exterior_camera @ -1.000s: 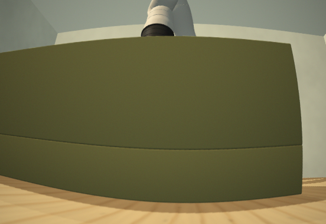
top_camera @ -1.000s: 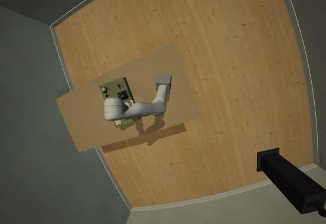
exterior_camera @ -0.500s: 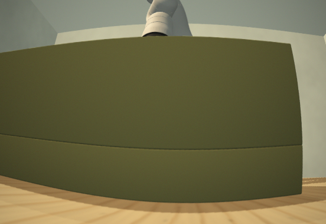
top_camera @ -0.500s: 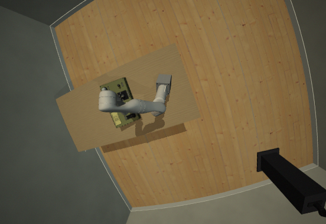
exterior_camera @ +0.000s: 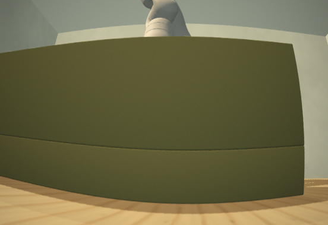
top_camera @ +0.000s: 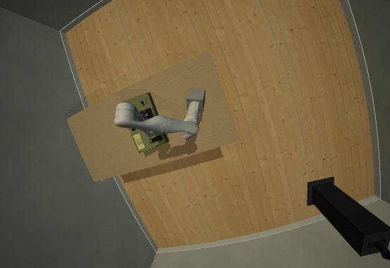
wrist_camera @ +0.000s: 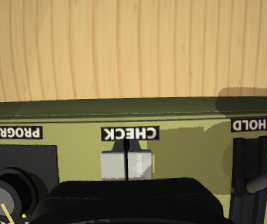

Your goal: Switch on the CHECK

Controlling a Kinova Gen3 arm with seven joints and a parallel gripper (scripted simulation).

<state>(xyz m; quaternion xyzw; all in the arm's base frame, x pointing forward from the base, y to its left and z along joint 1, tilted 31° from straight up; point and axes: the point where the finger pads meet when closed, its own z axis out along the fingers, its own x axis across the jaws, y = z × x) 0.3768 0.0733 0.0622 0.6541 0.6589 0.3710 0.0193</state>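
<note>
The check toggle is 60 mm ahead of my hand, 10 mm to the left of it and 30 mm below it. Also, from my hand: black ball lever (20 mm ahead, 130 mm to the left, 10 mm below); then mode push button (90 mm ahead, 230 mm to the right, 20 mm below); then olive console (100 mm ahead, 40 mm to the right, 40 mm below).
</note>
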